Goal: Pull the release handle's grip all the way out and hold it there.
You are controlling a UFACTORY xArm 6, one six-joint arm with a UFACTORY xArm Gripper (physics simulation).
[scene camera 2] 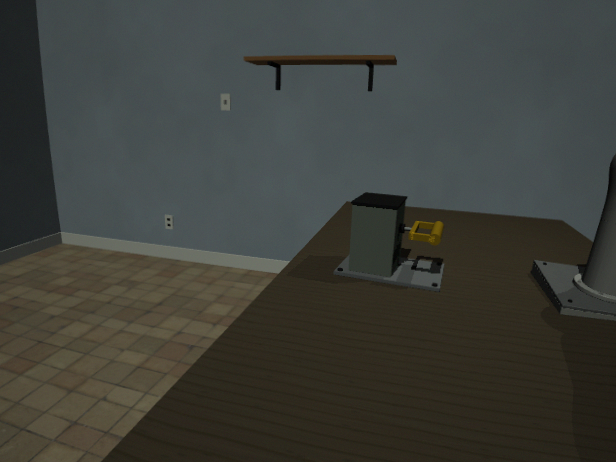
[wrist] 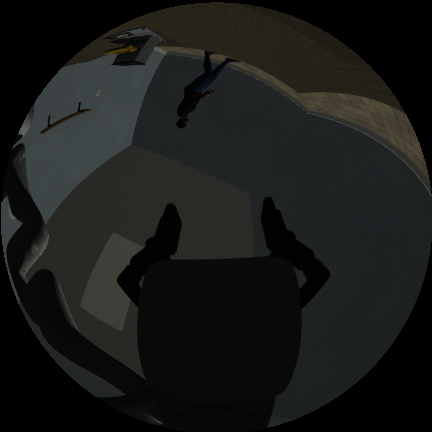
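Note:
The release handle's yellow grip [scene camera 2: 437, 233] [wrist: 121, 50] is a frame with a thick round bar, joined by a short thin rod to the side of a grey box [scene camera 2: 375, 240] [wrist: 134, 54] with a black top. The box stands upright on a grey base plate [scene camera 2: 409, 281] on the table. My gripper [wrist: 219, 209] is open and empty, far from the grip, its fingers pointing toward the wall and ceiling in the wrist view. The gripper does not show in the scene view.
My arm's base [scene camera 2: 565, 290] stands on the table [scene camera 2: 350, 360] to the right of the box. The table's left edge drops to a tiled floor [scene camera 2: 125, 310]. A wooden shelf [scene camera 2: 320, 60] [wrist: 65, 121] hangs on the wall. A person [wrist: 194, 92] shows near the far wall.

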